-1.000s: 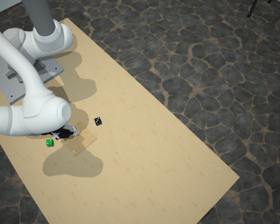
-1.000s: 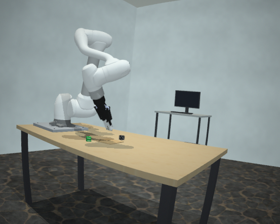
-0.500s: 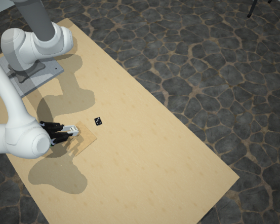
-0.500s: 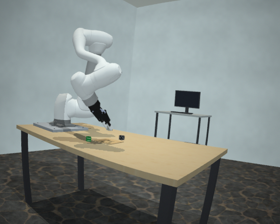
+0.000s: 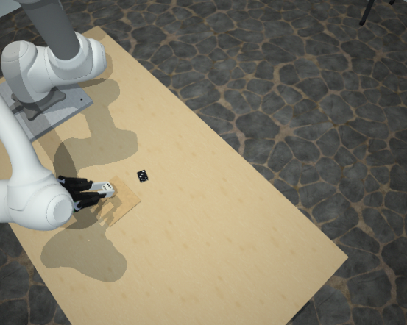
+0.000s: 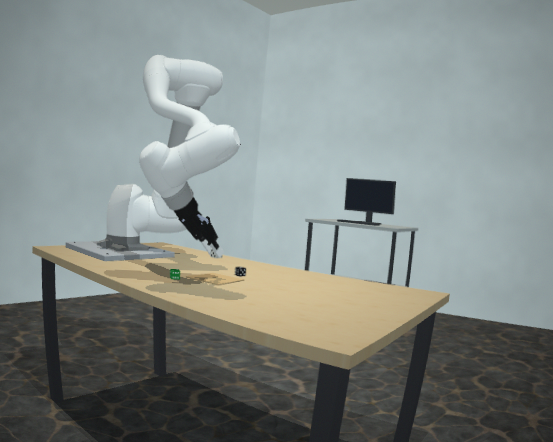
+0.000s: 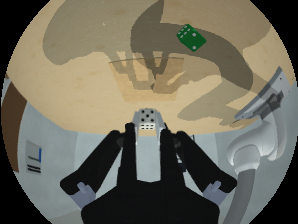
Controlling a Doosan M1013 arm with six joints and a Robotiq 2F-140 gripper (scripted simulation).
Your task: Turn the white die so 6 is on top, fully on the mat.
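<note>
Now: hand 20 mm to the right of the tan mat and 110 mm above it. The rest, counted from my hand: green die 70 mm behind, 100 mm to the right, 90 mm below; then white die 20 mm to the left, 20 mm below; then black die 150 mm to the left, 90 mm below.
</note>
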